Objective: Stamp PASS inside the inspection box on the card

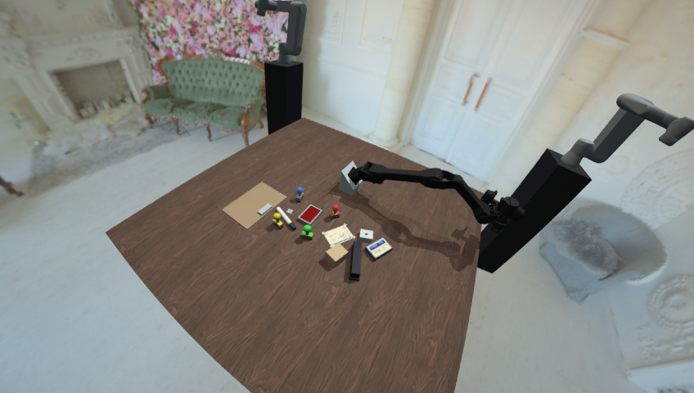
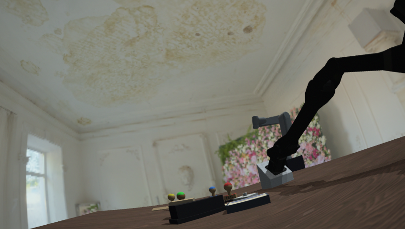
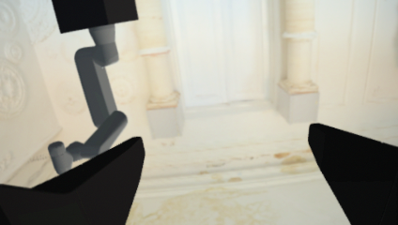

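My gripper tip is now 500 mm short of the green-knobbed stamp, 710 mm to the left of it and 160 mm above it. Round my gripper tip: black bar (510 mm ahead, 510 mm to the right, 160 mm below); then white block (380 mm ahead, 520 mm to the right, 160 mm below); then blue-and-white case (420 mm ahead, 450 mm to the right, 160 mm below).
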